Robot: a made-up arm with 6 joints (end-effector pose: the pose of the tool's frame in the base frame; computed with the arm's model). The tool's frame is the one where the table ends. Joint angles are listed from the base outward.
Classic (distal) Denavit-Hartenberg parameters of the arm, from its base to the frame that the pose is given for. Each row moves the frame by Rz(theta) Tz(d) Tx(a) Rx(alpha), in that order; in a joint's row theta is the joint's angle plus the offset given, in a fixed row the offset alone. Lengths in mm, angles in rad.
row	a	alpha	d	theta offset
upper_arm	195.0	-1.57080	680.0	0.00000
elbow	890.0	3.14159	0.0	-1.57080
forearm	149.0	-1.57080	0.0	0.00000
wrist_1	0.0	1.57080	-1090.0	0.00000
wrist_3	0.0	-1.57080	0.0	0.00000
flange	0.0	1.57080	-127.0	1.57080
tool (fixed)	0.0	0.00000	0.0	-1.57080
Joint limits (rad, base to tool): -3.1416..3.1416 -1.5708..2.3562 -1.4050..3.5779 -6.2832..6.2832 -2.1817..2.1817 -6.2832..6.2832
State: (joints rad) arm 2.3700 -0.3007 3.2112 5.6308 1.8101 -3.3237
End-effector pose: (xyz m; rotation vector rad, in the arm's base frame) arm 0.7456 -0.6208 0.9162 1.4473 1.7122 -0.0789
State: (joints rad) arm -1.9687 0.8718 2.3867 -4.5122 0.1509 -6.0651
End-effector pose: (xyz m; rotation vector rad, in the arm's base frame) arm -0.2924 -0.7440 2.4744 1.9067 -0.8393 1.6205
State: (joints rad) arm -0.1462 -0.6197 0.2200 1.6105 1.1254 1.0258
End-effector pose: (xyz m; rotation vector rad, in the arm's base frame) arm 0.3480 0.0645 2.3531 2.6178 1.5175 0.5916
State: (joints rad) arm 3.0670 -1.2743 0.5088 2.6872 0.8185 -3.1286
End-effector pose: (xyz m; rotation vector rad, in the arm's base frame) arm 0.9626 -0.1127 2.0765 -1.2845 -0.1060 -2.4586
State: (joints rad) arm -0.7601 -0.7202 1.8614 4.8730 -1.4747 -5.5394
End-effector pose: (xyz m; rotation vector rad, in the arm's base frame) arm -0.9245 1.0511 1.8253 -1.5762 -0.8223 0.4216
